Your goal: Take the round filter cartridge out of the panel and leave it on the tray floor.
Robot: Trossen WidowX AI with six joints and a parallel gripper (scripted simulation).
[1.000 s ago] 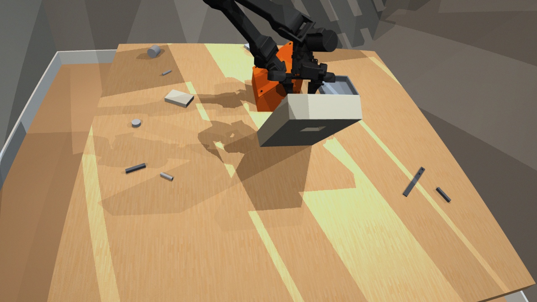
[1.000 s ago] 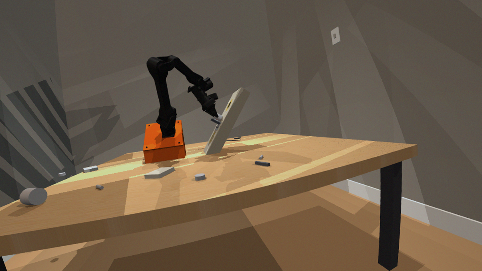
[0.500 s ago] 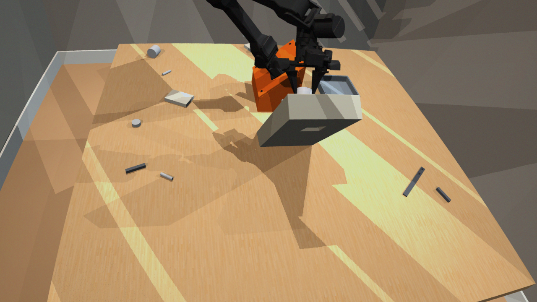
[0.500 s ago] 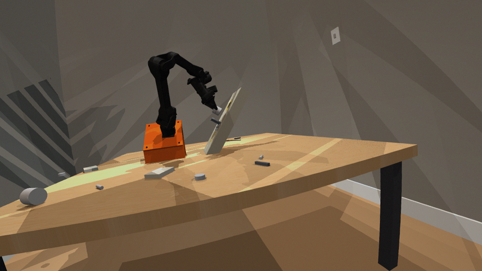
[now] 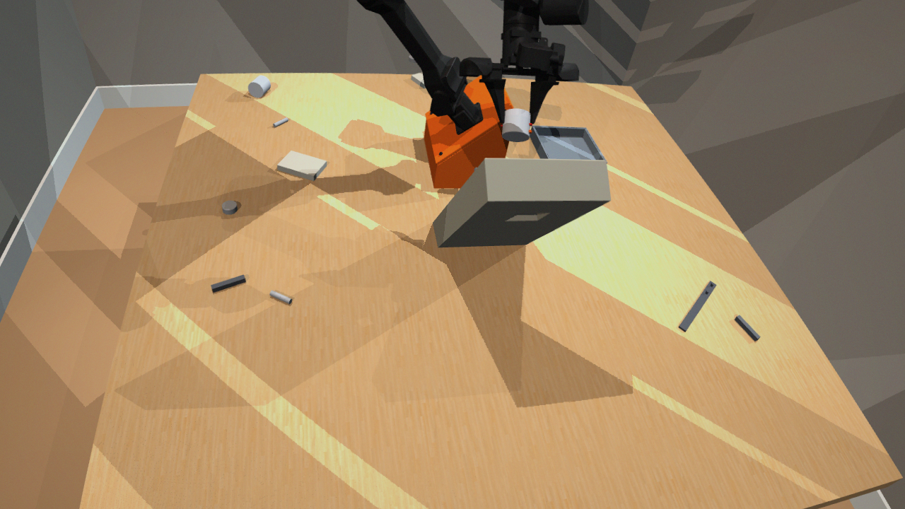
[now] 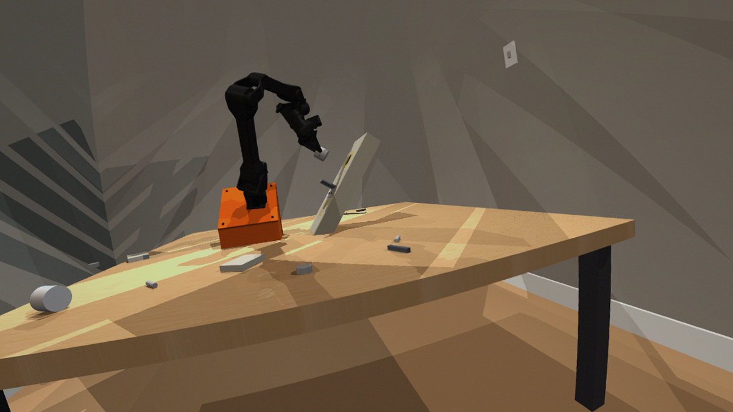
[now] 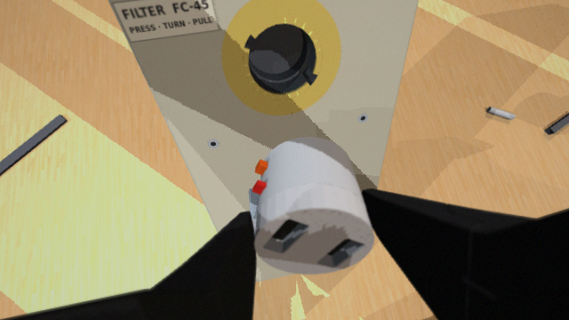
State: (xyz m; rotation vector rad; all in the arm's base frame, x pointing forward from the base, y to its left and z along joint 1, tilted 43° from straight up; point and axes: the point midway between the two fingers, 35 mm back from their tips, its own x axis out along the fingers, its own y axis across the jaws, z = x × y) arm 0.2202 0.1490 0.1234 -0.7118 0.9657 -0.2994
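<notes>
My gripper tip is 340 mm past the grey tray, 250 mm to the right of it and 270 mm above it. From my gripper tip the other things lie so: beige service panel 70 mm ahead, 120 mm below; round filter cartridge right at my gripper tip.
</notes>
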